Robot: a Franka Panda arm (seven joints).
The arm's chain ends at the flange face. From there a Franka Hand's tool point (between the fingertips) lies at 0.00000 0.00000 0.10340 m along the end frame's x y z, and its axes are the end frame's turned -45 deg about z.
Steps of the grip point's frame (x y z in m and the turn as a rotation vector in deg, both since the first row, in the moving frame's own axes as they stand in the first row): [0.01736, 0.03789, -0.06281, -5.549, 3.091, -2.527]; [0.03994, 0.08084, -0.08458, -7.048, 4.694, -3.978]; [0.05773, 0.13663, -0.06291, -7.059, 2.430, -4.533]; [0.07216, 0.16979, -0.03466, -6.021, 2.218, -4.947]
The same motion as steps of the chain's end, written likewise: [0.02800, 0.01163, -0.06218, -1.738, 6.109, -2.527]; [0.07038, 0.02645, -0.08345, -1.665, 8.303, -3.978]; [0.12514, 0.05038, -0.06203, -3.273, 6.710, -4.533]; [0.16040, 0.06465, -0.03401, -2.689, 5.826, -4.947]
